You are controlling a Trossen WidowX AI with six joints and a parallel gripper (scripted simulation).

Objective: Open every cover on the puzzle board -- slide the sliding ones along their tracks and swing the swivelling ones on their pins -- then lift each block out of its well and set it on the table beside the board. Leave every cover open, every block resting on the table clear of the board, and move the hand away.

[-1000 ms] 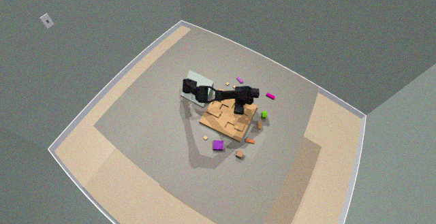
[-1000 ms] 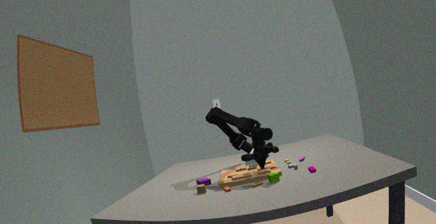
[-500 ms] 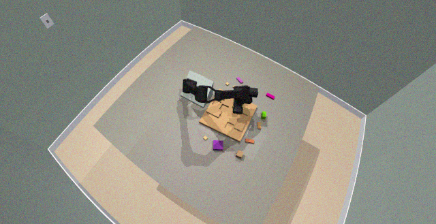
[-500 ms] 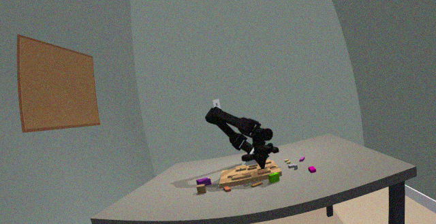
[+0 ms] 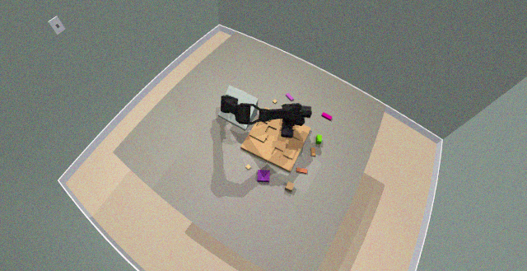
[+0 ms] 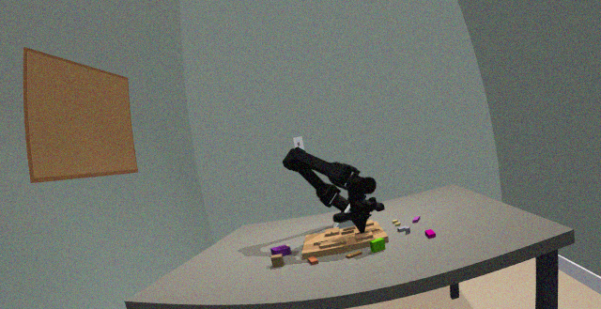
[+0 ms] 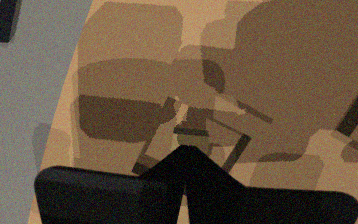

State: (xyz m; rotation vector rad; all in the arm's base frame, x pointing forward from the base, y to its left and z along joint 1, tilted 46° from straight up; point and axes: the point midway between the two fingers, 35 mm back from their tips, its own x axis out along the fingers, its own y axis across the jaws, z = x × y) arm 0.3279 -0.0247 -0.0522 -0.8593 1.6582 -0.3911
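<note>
The tan puzzle board lies 5 cm to the right of my gripper tip and 3 cm behind it. Round my gripper tip: grey block (16 cm to the left, 8 cm ahead, 1 cm below); green block (20 cm ahead, 2 cm to the left); brown piece (19 cm ahead, 6 cm to the right, 2 cm below).
</note>
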